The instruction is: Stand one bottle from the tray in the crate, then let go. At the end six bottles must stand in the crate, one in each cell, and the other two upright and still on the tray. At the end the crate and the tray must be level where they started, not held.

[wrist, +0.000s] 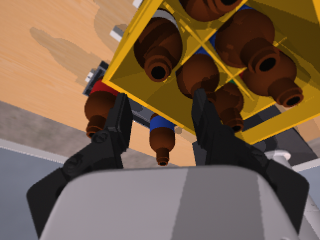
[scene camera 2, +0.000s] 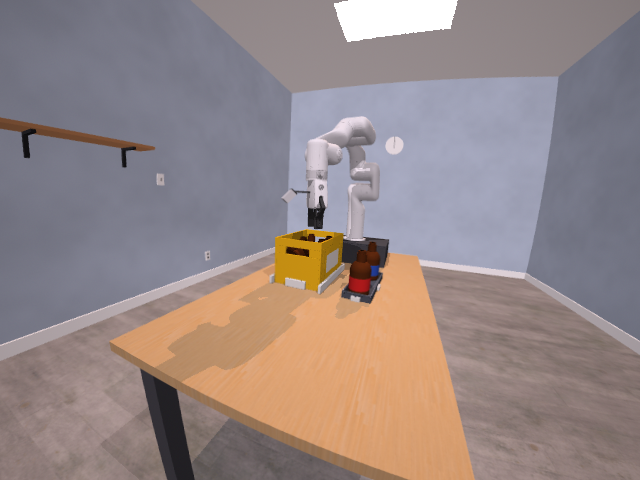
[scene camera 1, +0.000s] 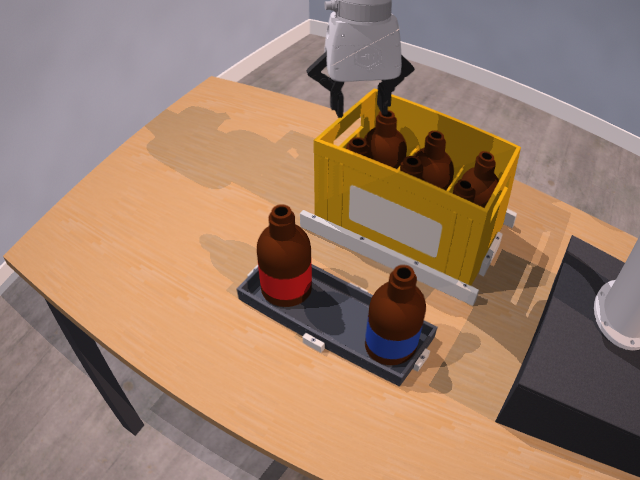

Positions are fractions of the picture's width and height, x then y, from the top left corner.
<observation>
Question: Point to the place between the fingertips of my gripper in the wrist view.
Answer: At 0.50,0.43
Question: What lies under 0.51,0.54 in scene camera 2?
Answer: A yellow crate.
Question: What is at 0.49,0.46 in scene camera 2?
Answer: My gripper.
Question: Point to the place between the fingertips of my gripper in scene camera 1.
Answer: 0.56,0.23
</observation>
